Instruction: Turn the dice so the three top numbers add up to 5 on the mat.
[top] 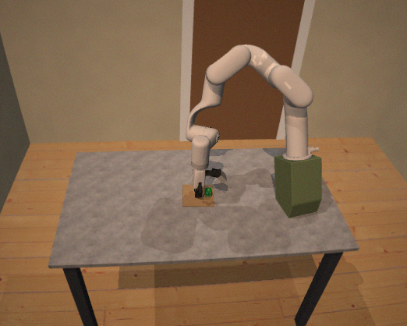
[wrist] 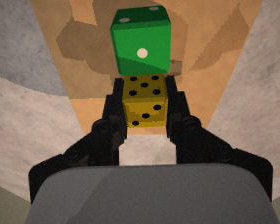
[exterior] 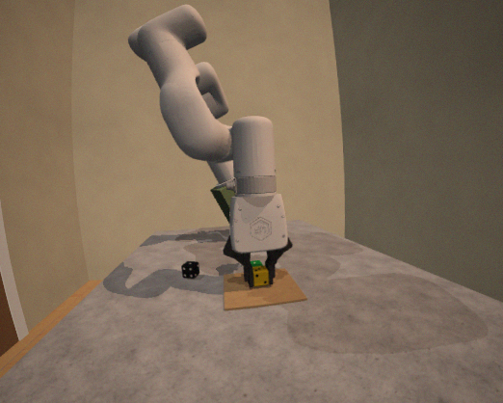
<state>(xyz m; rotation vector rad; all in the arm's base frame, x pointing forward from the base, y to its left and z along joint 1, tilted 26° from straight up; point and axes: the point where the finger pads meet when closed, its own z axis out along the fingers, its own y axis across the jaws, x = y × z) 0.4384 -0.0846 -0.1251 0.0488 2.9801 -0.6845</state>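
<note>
The yellow die lies 1 cm below my hand. From my hand the other things lie so: tan mat 3 cm below; green die 5 cm behind, 1 cm below; black die 10 cm behind, 13 cm to the right, 1 cm below.
</note>
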